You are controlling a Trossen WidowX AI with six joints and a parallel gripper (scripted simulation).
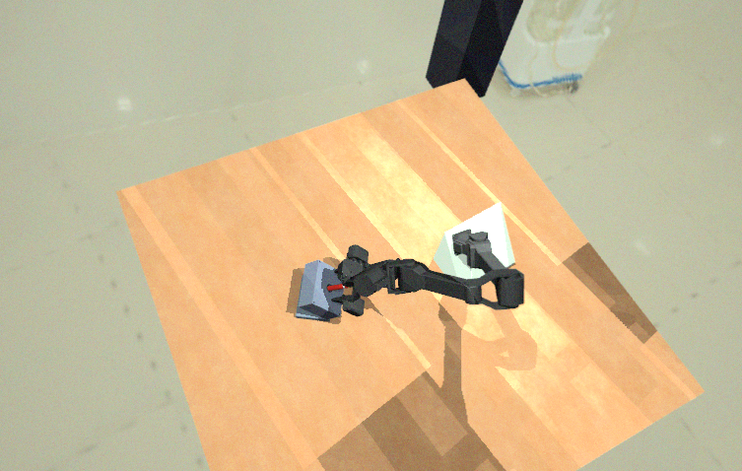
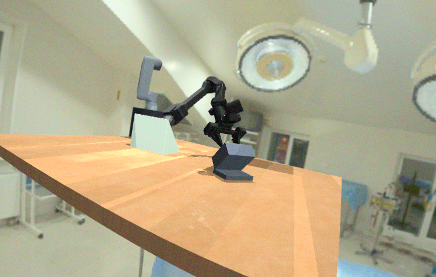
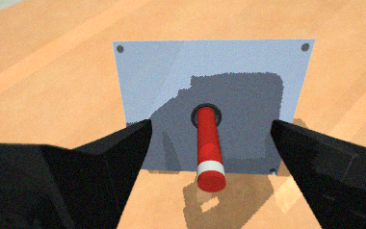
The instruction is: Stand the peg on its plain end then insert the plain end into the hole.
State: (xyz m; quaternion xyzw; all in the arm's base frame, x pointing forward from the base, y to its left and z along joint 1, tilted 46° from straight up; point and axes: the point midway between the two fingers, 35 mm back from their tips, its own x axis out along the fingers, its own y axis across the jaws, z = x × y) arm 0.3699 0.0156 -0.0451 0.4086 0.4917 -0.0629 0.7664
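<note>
My gripper tip is 10 mm to the right of the red peg and 10 mm past it. The rest, counted from my gripper tip: blue-grey sloped panel: 30 mm below, 30 mm ahead, 10 mm to the right.
</note>
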